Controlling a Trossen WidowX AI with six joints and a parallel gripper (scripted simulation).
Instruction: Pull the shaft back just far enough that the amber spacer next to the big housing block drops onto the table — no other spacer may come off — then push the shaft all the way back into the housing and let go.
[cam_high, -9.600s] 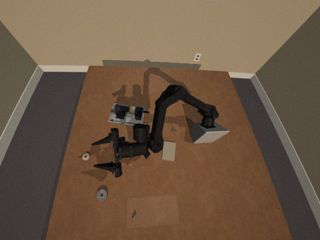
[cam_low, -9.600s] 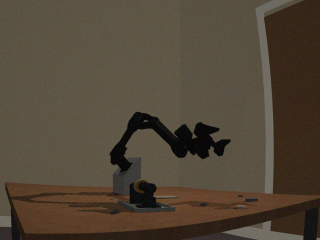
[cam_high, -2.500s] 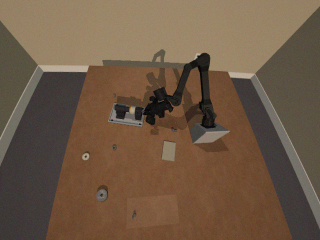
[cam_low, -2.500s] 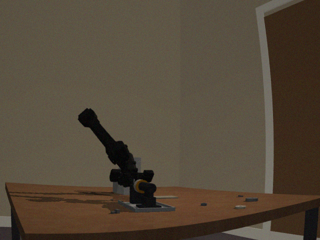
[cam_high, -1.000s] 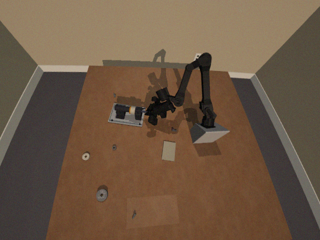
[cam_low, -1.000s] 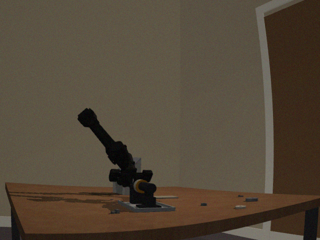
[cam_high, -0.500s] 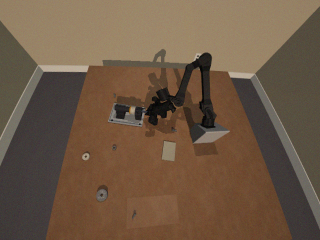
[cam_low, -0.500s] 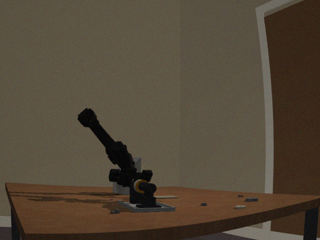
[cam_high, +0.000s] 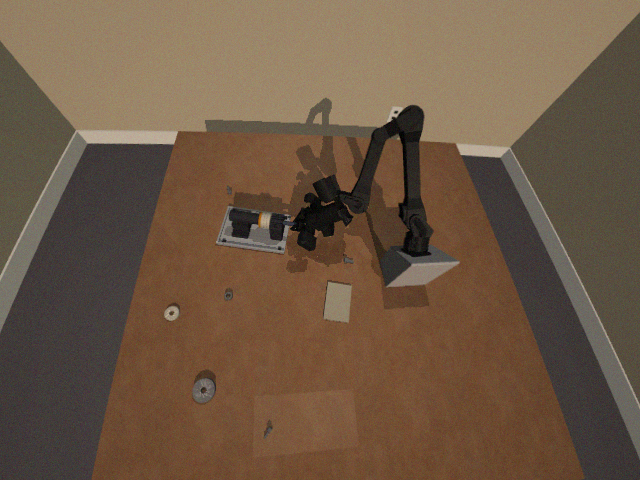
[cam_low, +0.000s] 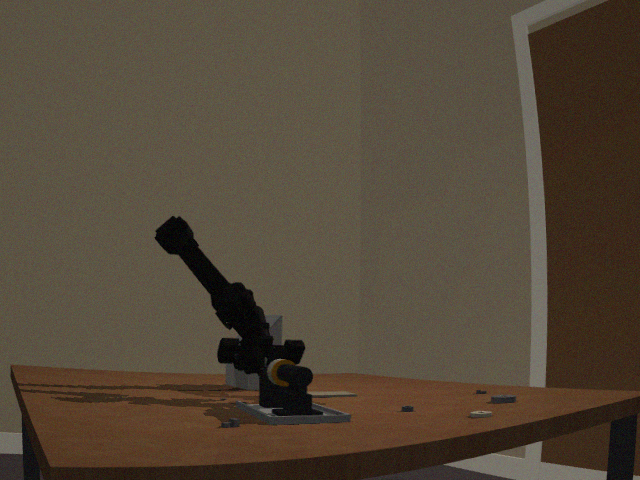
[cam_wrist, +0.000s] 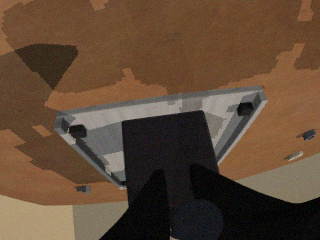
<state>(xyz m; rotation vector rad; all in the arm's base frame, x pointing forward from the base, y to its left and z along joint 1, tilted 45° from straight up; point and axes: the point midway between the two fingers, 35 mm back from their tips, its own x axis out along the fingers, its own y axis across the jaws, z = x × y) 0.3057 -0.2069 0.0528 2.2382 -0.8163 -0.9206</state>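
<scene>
My gripper tip is now 40 mm short of the thin shaft, 20 mm below it and 10 mm to the left of it. From my gripper tip the other things lie so: amber spacer (90 mm ahead, 30 mm to the right, 20 mm above); then flat pale plate (260 mm to the left, 110 mm behind, 50 mm below); then pale spacer (80 mm ahead, 30 mm to the right, 20 mm above).
</scene>
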